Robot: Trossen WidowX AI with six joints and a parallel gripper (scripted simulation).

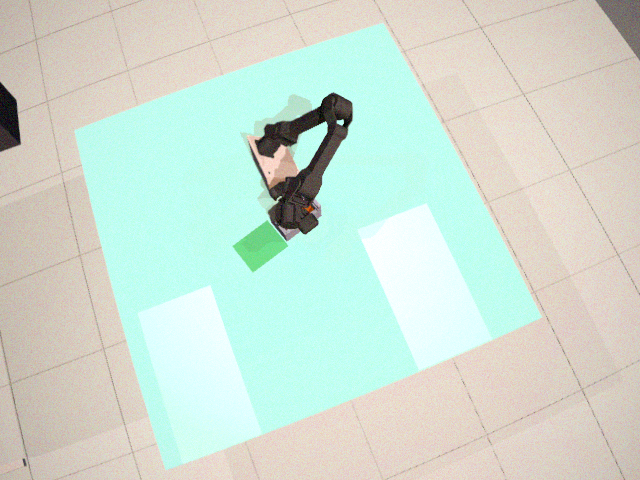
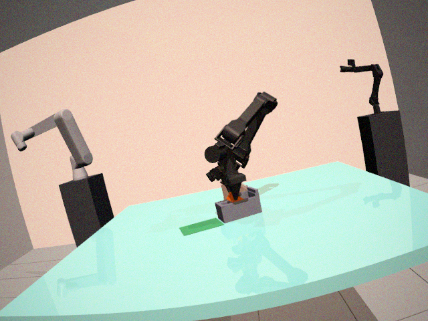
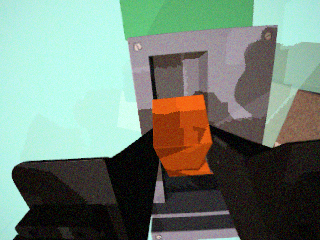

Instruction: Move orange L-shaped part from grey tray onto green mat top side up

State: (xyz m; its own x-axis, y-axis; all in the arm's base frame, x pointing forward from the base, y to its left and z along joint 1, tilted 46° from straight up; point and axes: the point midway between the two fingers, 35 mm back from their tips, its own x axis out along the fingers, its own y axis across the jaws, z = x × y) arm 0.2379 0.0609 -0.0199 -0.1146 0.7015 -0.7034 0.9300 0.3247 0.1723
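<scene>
Now: the green mat 30 mm ahead of my gripper tip, 140 mm to the right of it and 80 mm below it. The rest, counted from my gripper tip: orange L-shaped part: 30 mm behind, 30 mm to the left, 30 mm below.
</scene>
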